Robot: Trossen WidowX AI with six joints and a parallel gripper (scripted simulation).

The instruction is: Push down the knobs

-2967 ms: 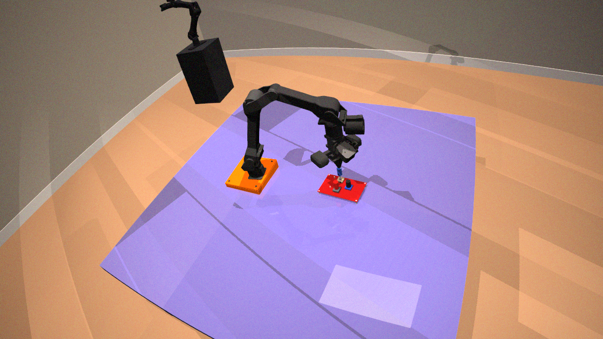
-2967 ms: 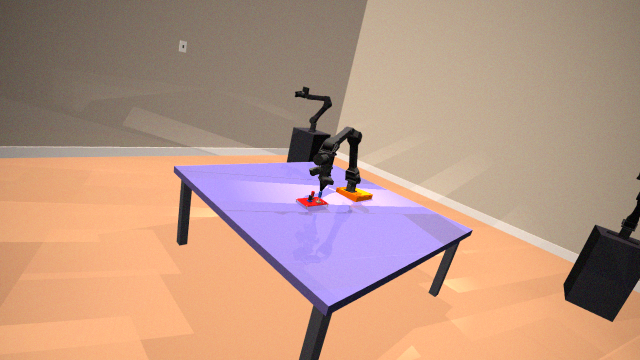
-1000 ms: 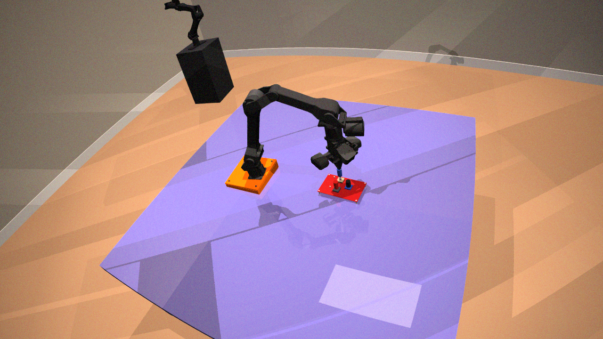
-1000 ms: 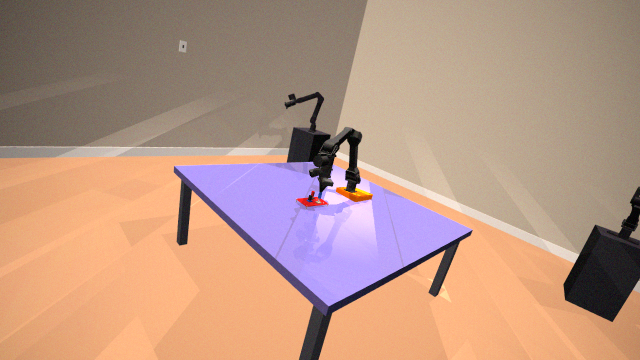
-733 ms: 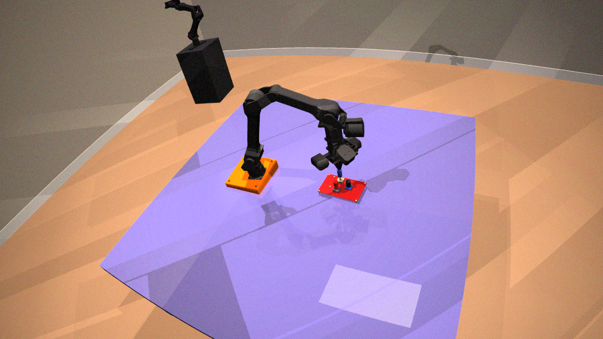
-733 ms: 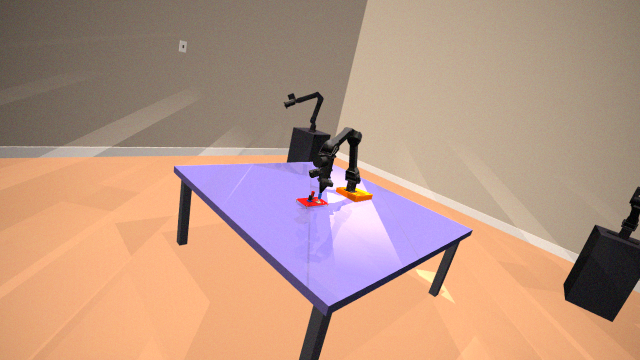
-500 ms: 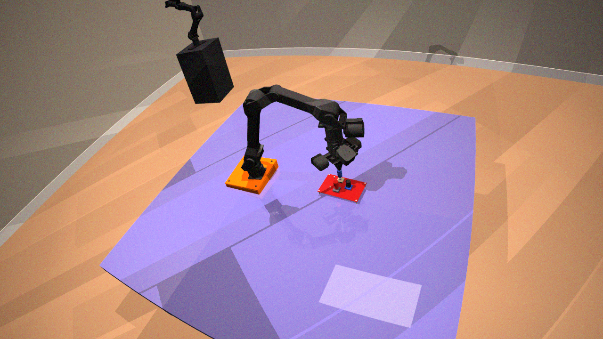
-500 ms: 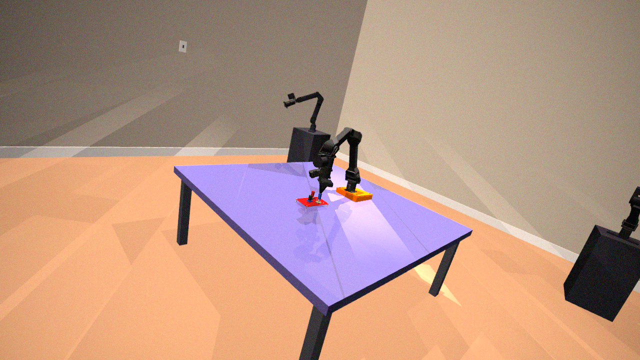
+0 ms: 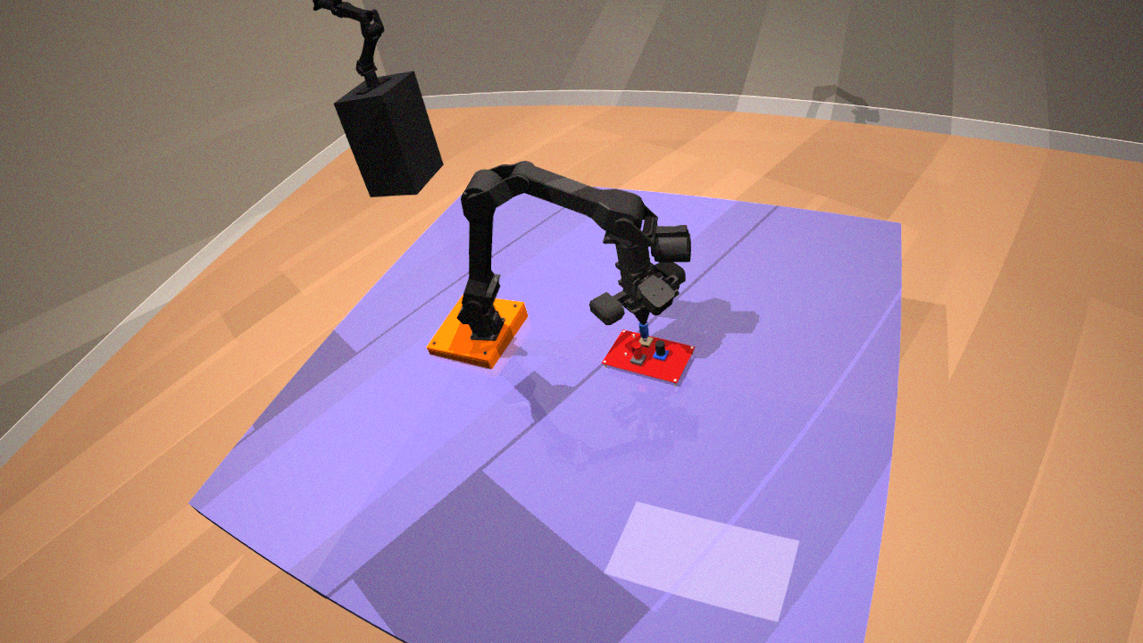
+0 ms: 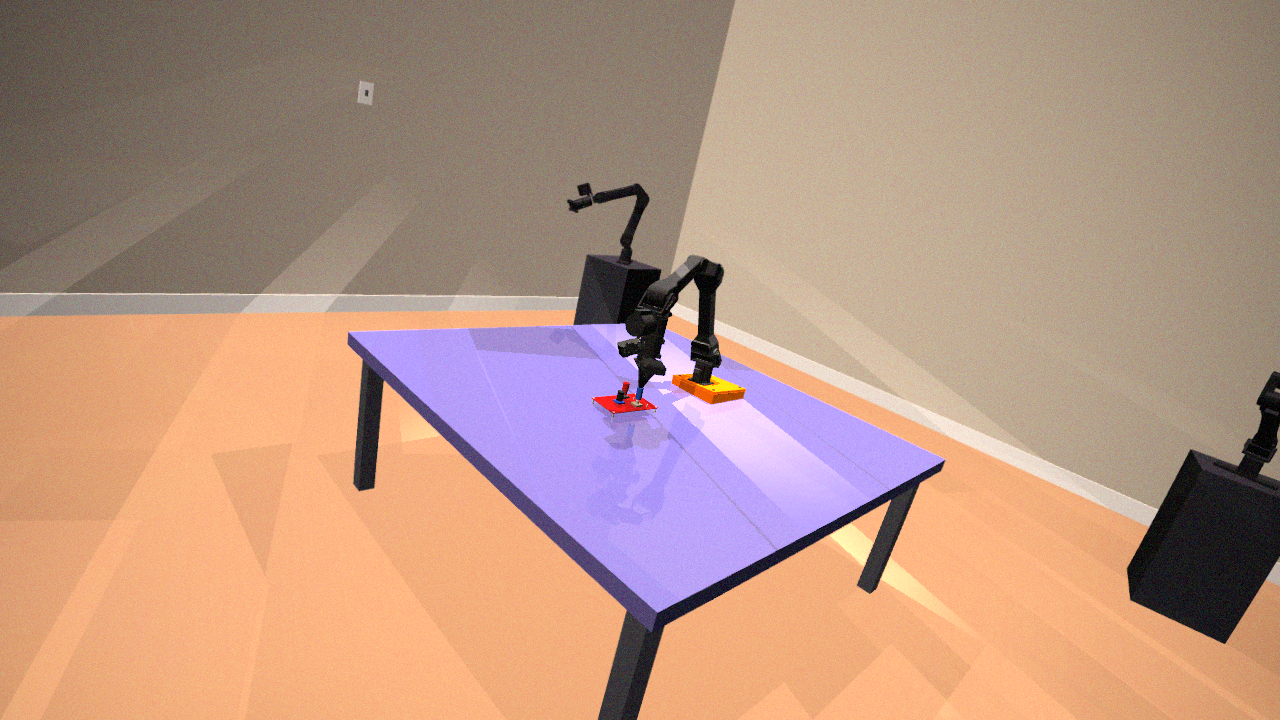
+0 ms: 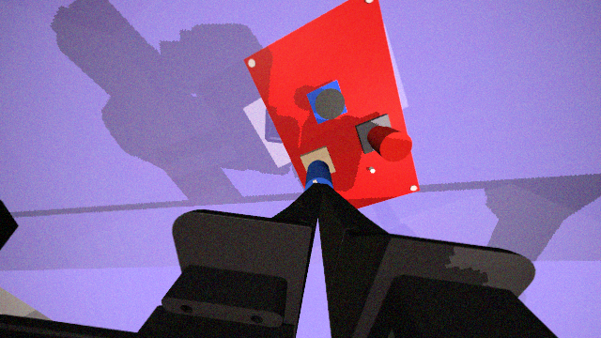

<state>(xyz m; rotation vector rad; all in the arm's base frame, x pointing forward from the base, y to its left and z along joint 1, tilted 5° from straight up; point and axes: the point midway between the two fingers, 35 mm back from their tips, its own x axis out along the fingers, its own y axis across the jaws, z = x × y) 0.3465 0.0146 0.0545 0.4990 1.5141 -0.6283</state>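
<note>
My gripper tip is 3 cm above the potentiometer with blue knob. Also, from my gripper tip: grey potentiometer 5 cm to the right, 3 cm below.
</note>
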